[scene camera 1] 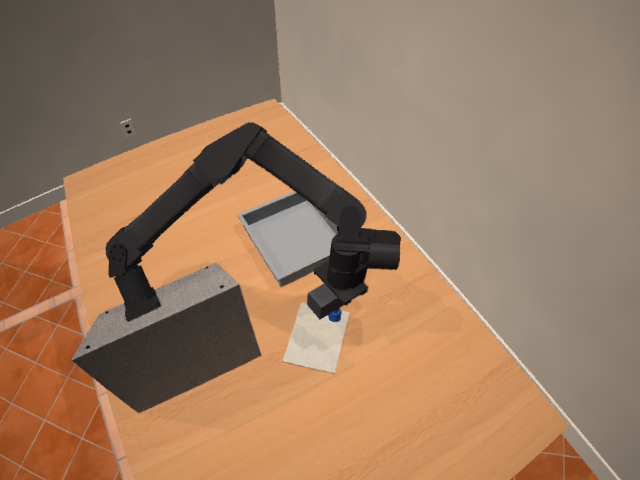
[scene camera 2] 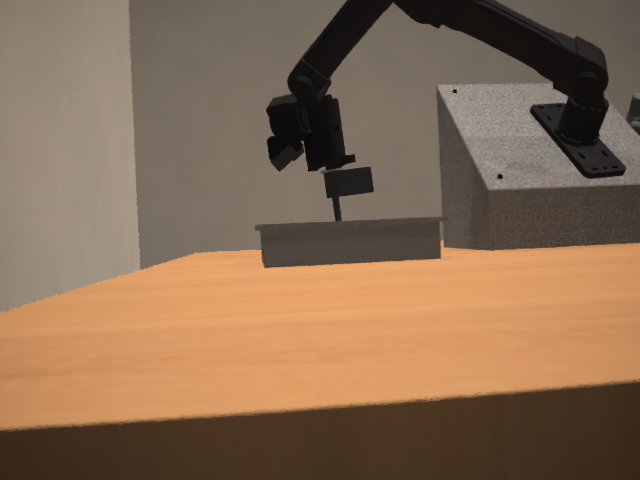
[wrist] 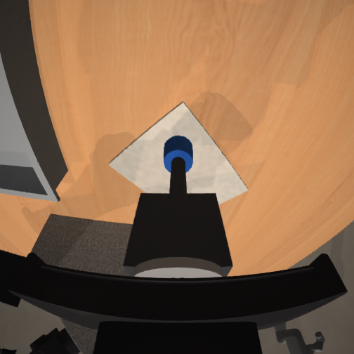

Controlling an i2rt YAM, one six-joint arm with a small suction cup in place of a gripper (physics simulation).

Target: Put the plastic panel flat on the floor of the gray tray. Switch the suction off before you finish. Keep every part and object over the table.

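Frame: origin at the arm's base, x ahead, y left, z up, level; metres.
Where they show: hand, its tool point: (scene camera 1: pixel 334 316); arm's base, origin of its link: (scene camera 1: pixel 142 304) (scene camera 2: pixel 574 140).
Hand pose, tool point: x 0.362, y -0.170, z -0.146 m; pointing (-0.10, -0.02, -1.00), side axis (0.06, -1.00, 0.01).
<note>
Things, the pixels of their top centre, and the offset from my tool point. Level surfaces: height alone.
- off-white plastic panel, centre of its top: (scene camera 1: pixel 317 336) dx -0.056, dy -0.012, dz -0.018 m
- gray tray, centre of its top: (scene camera 2: pixel 338 222) (scene camera 1: pixel 294 227) dx +0.056, dy +0.261, dz +0.027 m
- wooden table, height of its surface: dz -0.023 m
The off-white plastic panel (scene camera 1: pixel 312 343) (wrist: pixel 145 157) lies flat on the table, outside the gray tray. My gripper, a blue suction cup (scene camera 1: pixel 334 316) (wrist: pixel 178 152), points down over the panel, near its tray-side edge in scene camera 1. It is open, with nothing lifted on it. The cup is close above the panel; whether it touches cannot be told. In scene camera 2 the cup and the panel are hidden behind the tray. The gray tray (scene camera 1: pixel 292 237) (scene camera 2: pixel 351 245) (wrist: pixel 31 100) stands on the table and its visible floor is bare.
The speckled gray block (scene camera 1: pixel 175 341) (scene camera 2: pixel 542 217) (wrist: pixel 85 240) carries the arm's base beside the panel and the tray. The wooden table (scene camera 1: pixel 413 372) (scene camera 2: pixel 310 335) ends along the wall at the right in scene camera 1. The forearm crosses above the tray's far corner.
</note>
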